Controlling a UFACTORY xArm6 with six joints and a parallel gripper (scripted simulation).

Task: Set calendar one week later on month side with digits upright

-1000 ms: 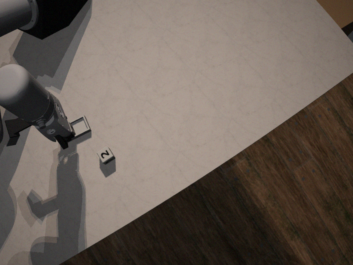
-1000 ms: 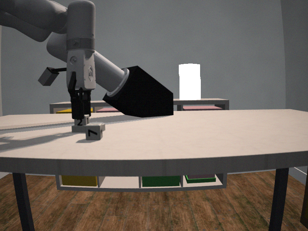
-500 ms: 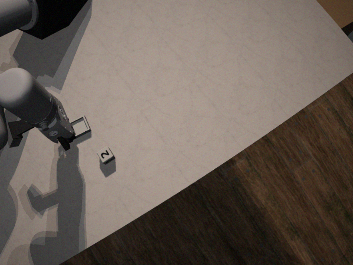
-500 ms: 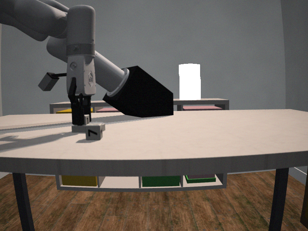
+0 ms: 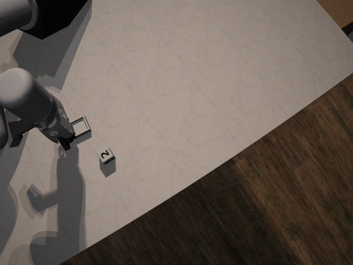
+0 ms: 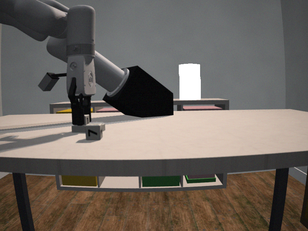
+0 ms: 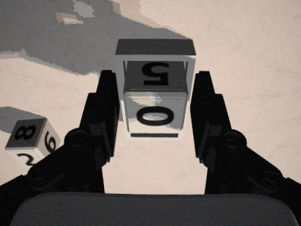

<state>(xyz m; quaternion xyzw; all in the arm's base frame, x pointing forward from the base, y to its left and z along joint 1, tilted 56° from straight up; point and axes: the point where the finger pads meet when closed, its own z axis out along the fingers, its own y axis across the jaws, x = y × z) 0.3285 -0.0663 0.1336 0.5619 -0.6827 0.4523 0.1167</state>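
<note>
The grey tray is 10 mm ahead of my hand, 20 mm to the left of it and 30 mm below it. From my hand the other things lie so: white cube (120 mm ahead, 20 mm to the left, 20 mm below).
</note>
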